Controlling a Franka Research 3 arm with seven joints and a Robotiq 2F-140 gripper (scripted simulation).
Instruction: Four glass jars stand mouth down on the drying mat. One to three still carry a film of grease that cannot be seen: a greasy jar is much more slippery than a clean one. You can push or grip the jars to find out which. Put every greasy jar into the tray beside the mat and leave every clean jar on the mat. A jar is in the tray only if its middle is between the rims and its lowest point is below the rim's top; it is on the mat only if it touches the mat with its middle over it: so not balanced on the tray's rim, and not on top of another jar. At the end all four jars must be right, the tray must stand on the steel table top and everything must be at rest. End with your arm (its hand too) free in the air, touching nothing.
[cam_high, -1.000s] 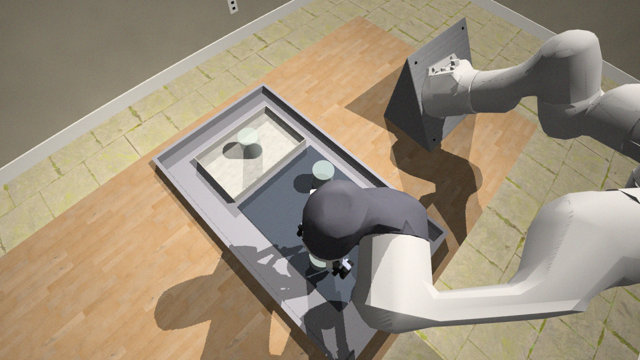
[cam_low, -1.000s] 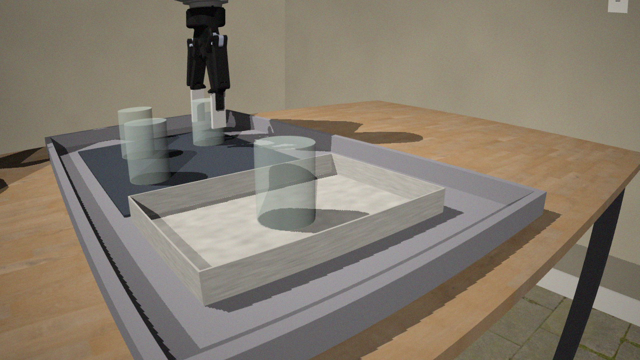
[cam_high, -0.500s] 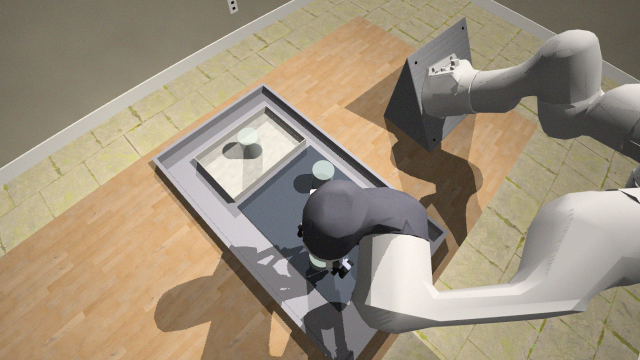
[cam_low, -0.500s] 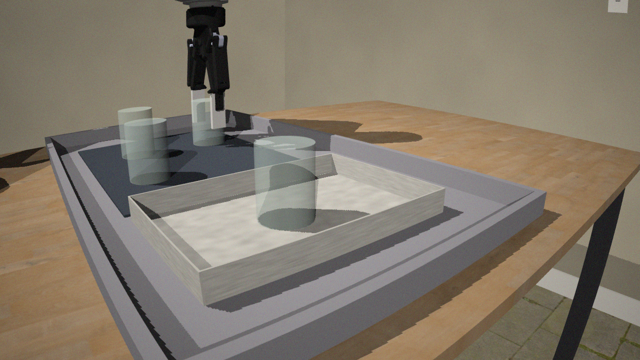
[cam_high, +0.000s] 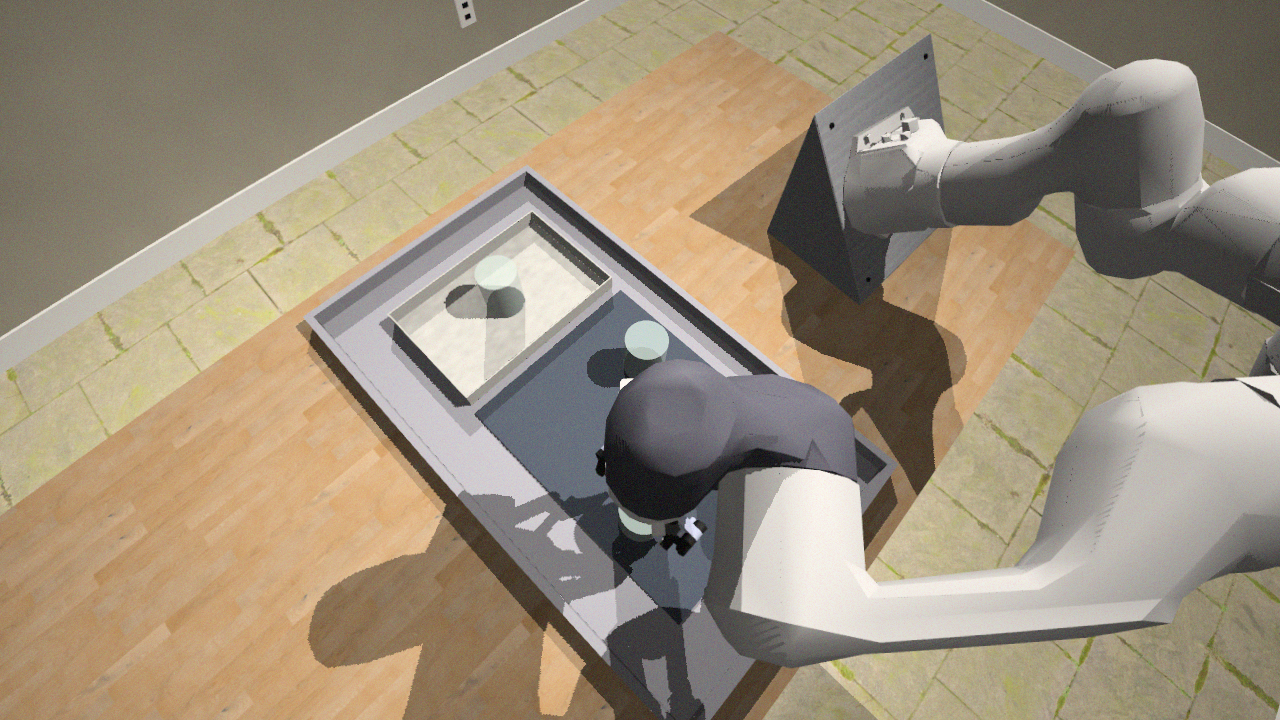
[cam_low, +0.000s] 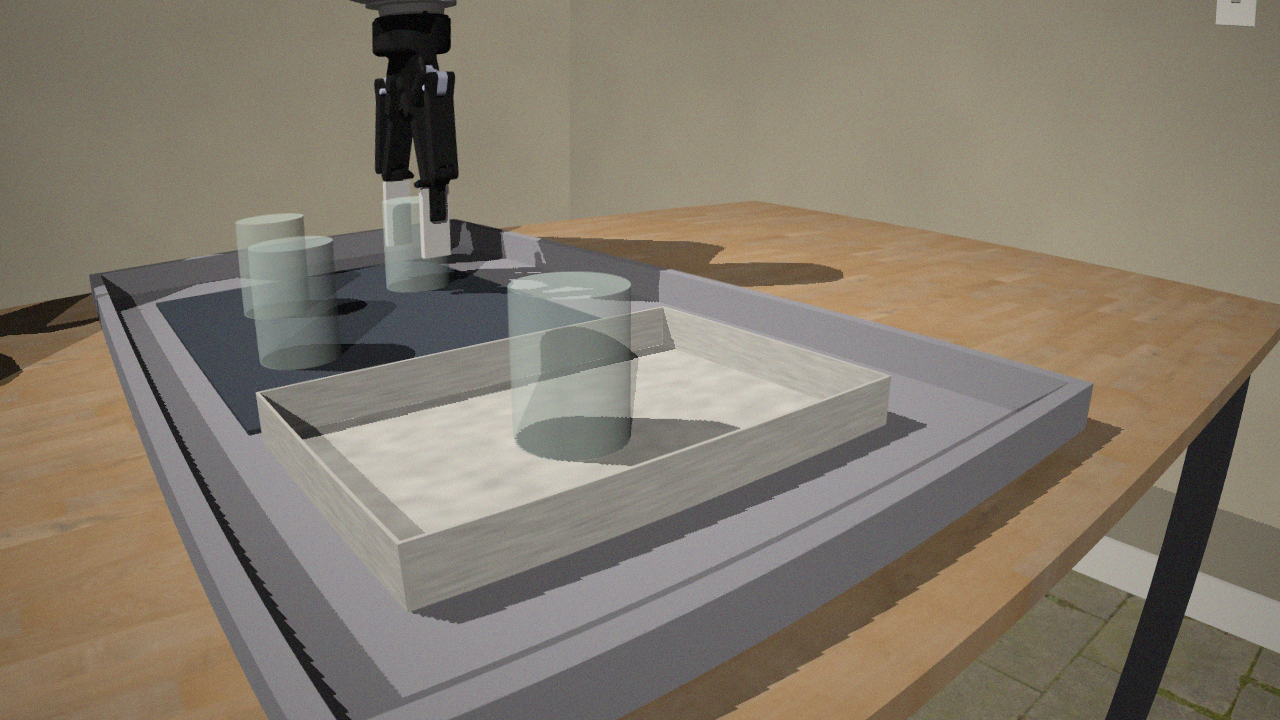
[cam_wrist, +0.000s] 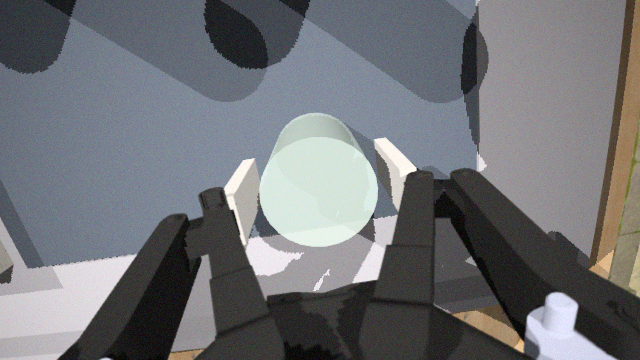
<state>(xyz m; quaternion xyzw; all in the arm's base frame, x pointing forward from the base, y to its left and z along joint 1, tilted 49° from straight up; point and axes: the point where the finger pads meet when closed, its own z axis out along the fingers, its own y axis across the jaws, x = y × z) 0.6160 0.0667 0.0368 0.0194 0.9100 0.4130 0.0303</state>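
The dark drying mat is 90 mm behind my hand, 80 mm to the right of it and 60 mm below it. Round my hand: tray: 400 mm to the right, 100 mm behind, 60 mm below; steel table top: 180 mm to the right, 80 mm behind, 60 mm below.
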